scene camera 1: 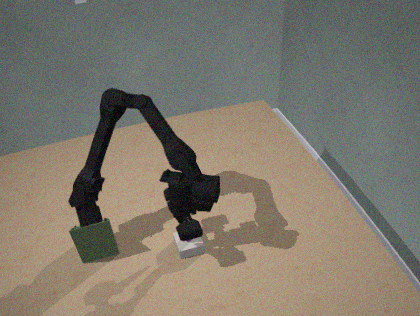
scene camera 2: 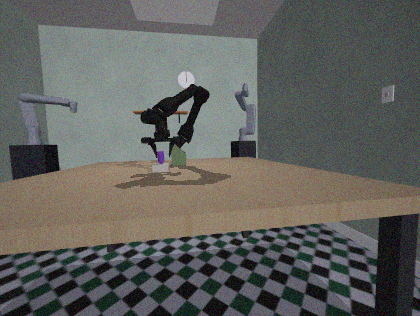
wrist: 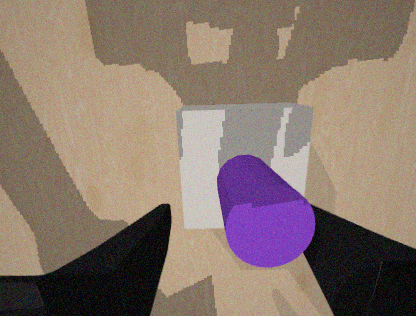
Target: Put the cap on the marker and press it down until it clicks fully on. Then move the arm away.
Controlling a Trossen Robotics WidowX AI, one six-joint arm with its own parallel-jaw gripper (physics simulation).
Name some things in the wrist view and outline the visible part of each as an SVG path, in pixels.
My gripper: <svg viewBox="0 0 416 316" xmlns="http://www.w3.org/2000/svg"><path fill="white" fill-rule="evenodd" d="M310 204L315 215L315 232L309 246L303 253L334 316L416 316L416 249L371 230L366 230L362 226ZM170 204L160 204L104 243L53 272L37 276L0 276L0 316L150 316L169 246L172 224Z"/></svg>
A purple cap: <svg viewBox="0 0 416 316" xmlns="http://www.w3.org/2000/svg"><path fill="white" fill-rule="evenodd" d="M235 156L220 168L217 176L218 195L229 247L239 259L256 267L272 268L293 261L306 250L315 232L315 215L310 203L260 158L252 155Z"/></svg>
